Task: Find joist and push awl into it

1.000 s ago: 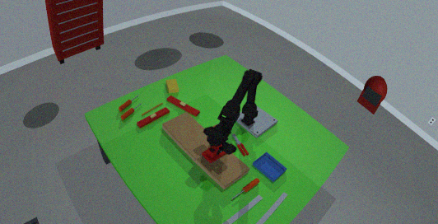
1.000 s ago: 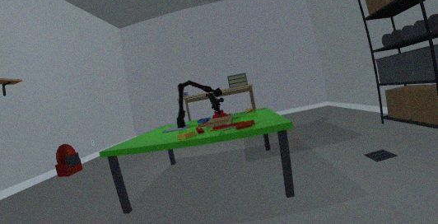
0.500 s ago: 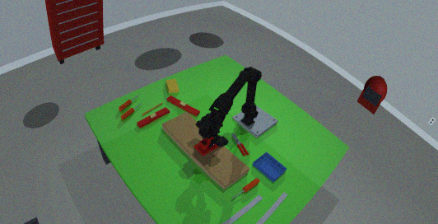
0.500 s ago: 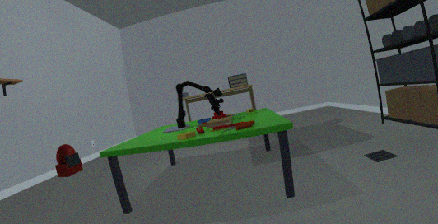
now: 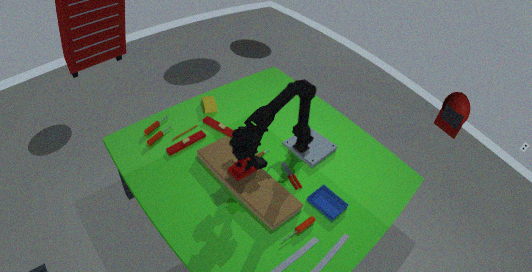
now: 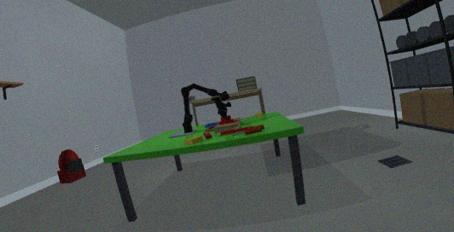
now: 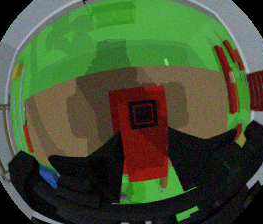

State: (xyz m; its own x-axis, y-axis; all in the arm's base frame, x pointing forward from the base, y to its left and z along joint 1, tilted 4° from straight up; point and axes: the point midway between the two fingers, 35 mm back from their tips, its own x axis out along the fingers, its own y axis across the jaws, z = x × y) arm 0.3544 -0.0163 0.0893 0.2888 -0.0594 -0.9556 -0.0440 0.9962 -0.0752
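Now: the blue tray 350 mm to the left of my gripper tip, 220 mm behind it and 50 mm below it. Also, from my gripper tip: stud finder 20 mm above, 10 mm ahead; awl 180 mm behind, 60 mm to the right, 60 mm below.
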